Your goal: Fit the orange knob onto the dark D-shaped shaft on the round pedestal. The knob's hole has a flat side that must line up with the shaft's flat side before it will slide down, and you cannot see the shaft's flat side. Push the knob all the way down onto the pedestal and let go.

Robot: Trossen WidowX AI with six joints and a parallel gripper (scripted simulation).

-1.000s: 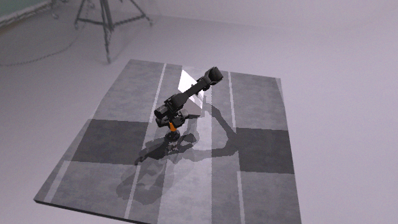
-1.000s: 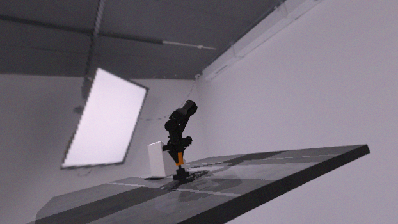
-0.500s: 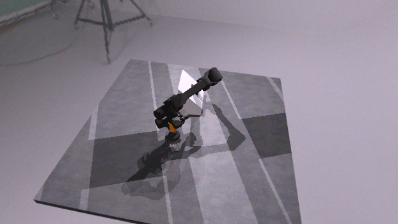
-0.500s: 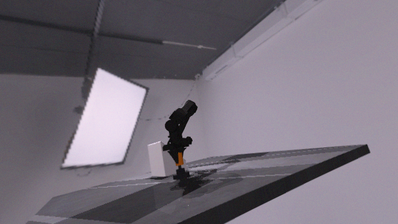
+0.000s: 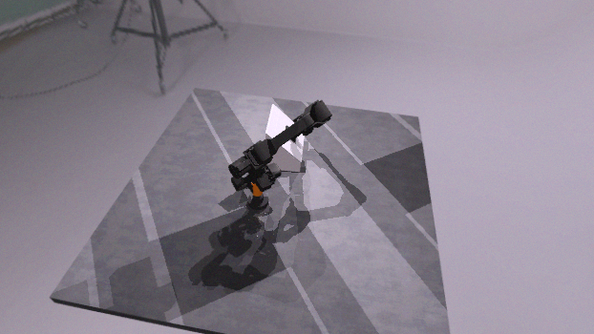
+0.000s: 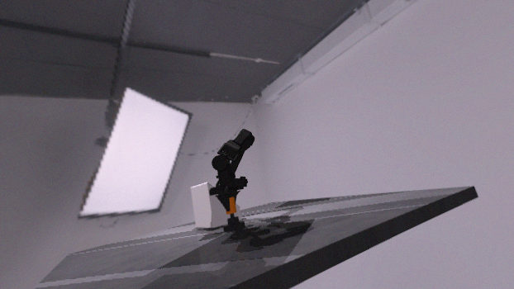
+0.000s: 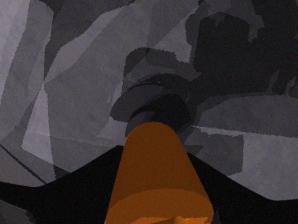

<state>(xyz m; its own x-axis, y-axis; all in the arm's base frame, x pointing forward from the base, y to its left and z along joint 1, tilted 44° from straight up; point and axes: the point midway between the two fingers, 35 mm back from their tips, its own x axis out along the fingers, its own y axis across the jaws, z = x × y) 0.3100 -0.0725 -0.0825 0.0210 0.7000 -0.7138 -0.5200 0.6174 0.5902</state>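
Now: gripper tip 20 mm below the orange knob. From my gripper tip the other things lie so: dark pedestal: 40 mm below.
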